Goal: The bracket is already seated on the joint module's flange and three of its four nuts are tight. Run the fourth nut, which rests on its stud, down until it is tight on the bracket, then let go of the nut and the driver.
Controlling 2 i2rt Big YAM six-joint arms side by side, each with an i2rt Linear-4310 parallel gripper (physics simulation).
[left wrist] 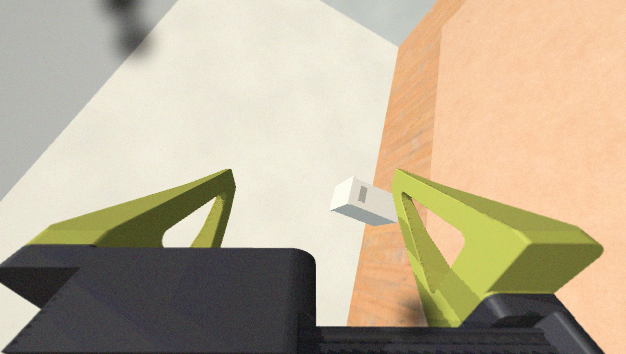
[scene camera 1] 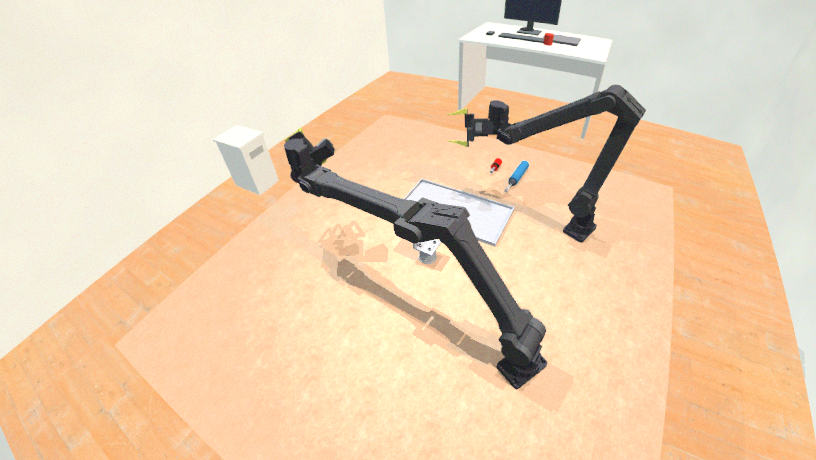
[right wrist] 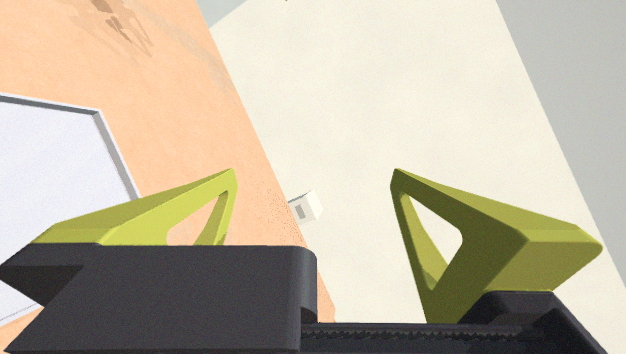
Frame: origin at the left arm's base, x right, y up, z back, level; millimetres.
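Where they show: left gripper, fingertip midpoint: (left wrist: 313,177) (scene camera 1: 309,139); right gripper, fingertip midpoint: (scene camera 1: 446,127) (right wrist: 313,177); left arm's base, origin of the base link: (scene camera 1: 521,365); right arm's base, origin of the base link: (scene camera 1: 579,229).
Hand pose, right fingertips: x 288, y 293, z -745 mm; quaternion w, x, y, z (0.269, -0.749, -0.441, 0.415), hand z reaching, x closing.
Things, the pixels of their top centre, and the offset from my right fingertips. "spot": a spot on its surface instead. Level surfaces: height alone.
- short grey joint module, middle of its top: (scene camera 1: 427,242) dx -276, dy -219, dz +267 mm
- blue-handled driver, surface spot: (scene camera 1: 519,172) spot: dx +304, dy -254, dz +131 mm
- shorter red-handled driver, middle of its top: (scene camera 1: 495,163) dx +270, dy -258, dz +14 mm
- shallow tray, middle of its top: (scene camera 1: 454,207) dx -50, dy -277, dz +129 mm
- mat, its level: dy -293 mm
The bracket (scene camera 1: 426,246) is a small pale plate on top of the short grey joint module (scene camera 1: 427,258), partly hidden behind the left arm in the scene view. Small dark spots show on it, but the separate nuts and studs cannot be told apart. A blue-handled driver (scene camera 1: 519,172) and a shorter red-handled driver (scene camera 1: 496,165) lie on the mat behind the tray. My left gripper (left wrist: 313,177) is open and empty, raised high at the left of the scene view. My right gripper (scene camera 1: 450,128) (right wrist: 313,177) is open and empty, raised above the mat, left of the two drivers.
A shallow tray (scene camera 1: 490,224) (right wrist: 50,170) lies on the mat (scene camera 1: 320,365) behind the joint module. The left arm's elbow passes over the module and the tray's near edge. A white box (scene camera 1: 246,160) (left wrist: 362,202) (right wrist: 307,207) stands by the wall. A white desk (scene camera 1: 537,48) stands at the back.
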